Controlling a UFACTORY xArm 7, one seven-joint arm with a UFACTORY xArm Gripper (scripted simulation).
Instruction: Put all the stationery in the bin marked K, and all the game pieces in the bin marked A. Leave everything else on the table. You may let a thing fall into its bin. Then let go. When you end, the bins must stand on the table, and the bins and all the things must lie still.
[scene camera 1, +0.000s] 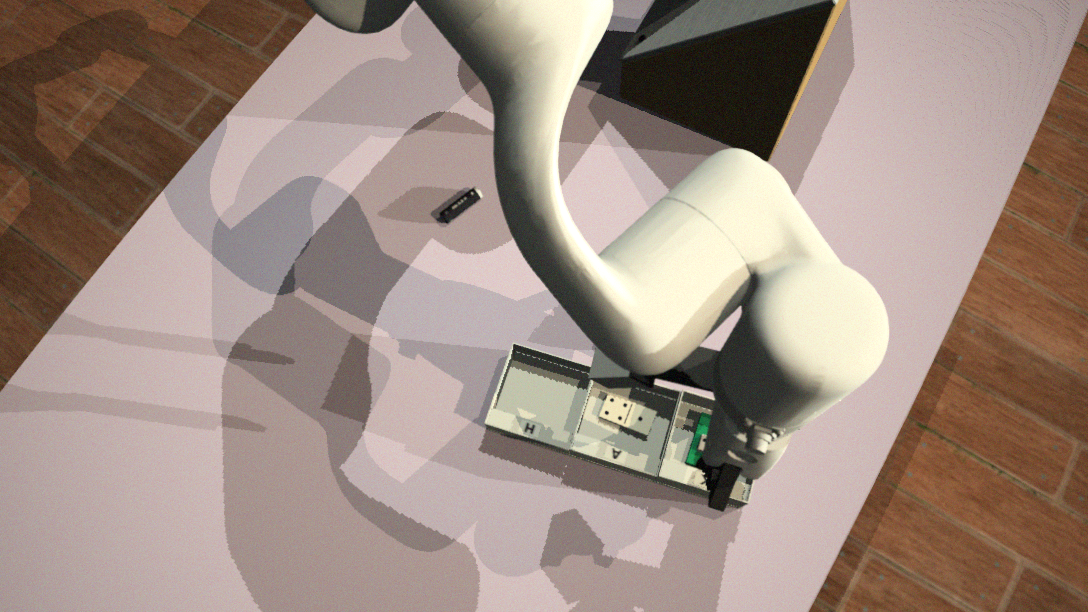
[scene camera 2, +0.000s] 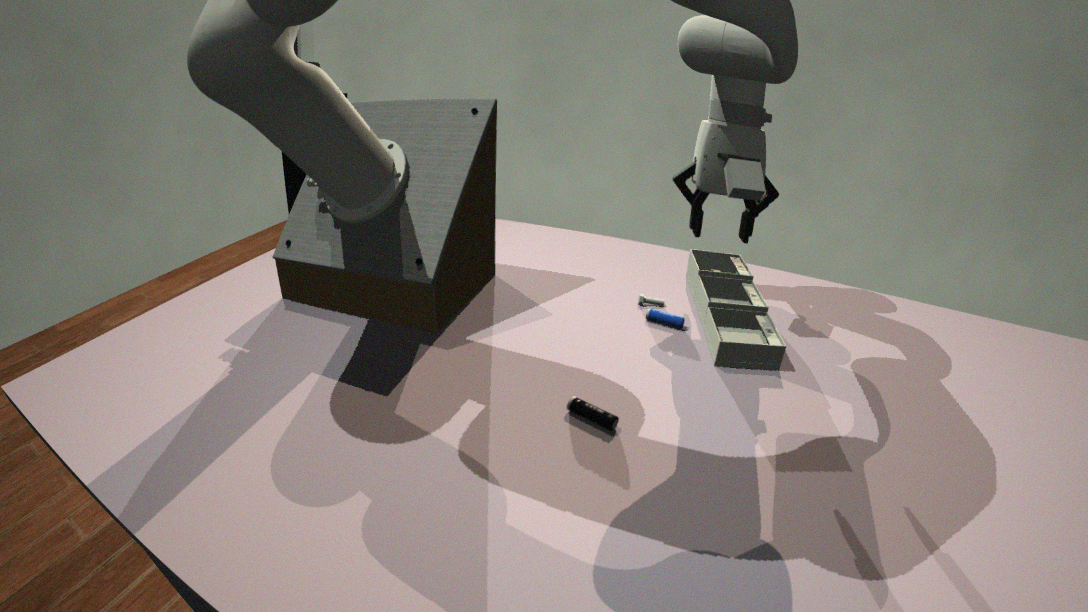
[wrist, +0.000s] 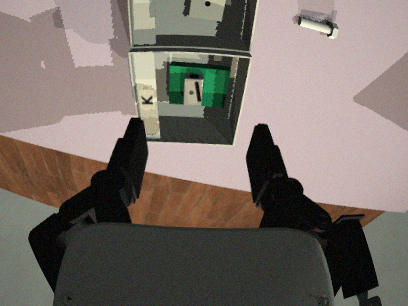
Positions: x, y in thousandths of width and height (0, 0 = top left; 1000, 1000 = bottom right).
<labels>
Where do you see a black battery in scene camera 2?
At 539, 671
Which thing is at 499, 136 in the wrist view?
A three-part bin row.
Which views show my gripper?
Scene camera 1, scene camera 2 and the wrist view: all of them.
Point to my gripper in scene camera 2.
661, 388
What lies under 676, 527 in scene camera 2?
A three-part bin row.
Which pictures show the three-part bin row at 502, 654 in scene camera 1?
Scene camera 1, scene camera 2 and the wrist view: all of them.
</labels>
